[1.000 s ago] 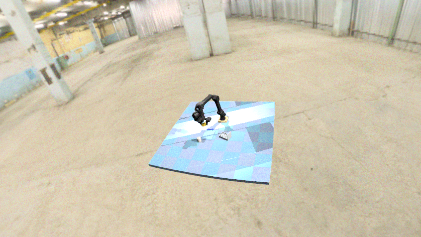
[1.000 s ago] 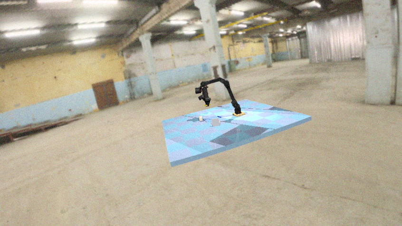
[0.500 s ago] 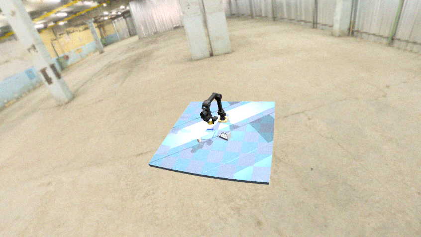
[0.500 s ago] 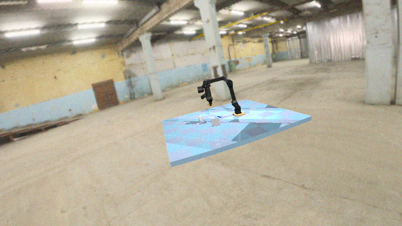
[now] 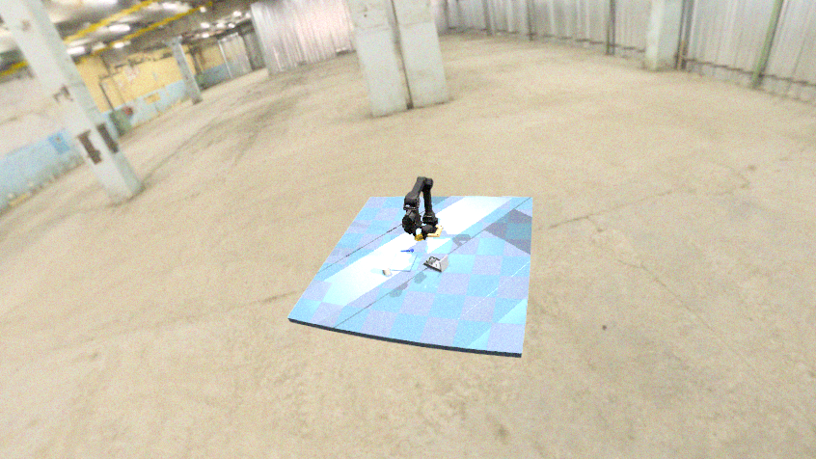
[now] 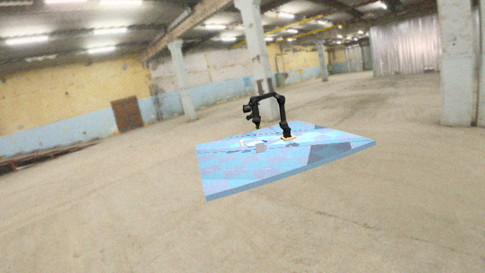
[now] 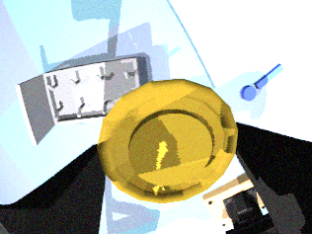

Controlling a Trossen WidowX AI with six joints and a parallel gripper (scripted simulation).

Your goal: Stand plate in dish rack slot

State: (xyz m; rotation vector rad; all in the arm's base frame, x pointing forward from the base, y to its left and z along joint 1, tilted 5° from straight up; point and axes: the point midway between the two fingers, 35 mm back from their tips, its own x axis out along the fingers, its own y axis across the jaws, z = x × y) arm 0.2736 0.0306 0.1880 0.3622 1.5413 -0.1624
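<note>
Right now the dish rack is 2 cm ahead of my gripper tip, 8 cm to the left of it and 15 cm below it. The rest, counted from my gripper tip: plate: 1 cm above; white cup: 14 cm ahead, 20 cm to the right, 15 cm below; blue spoon: 7 cm behind, 14 cm to the right, 17 cm below.
</note>
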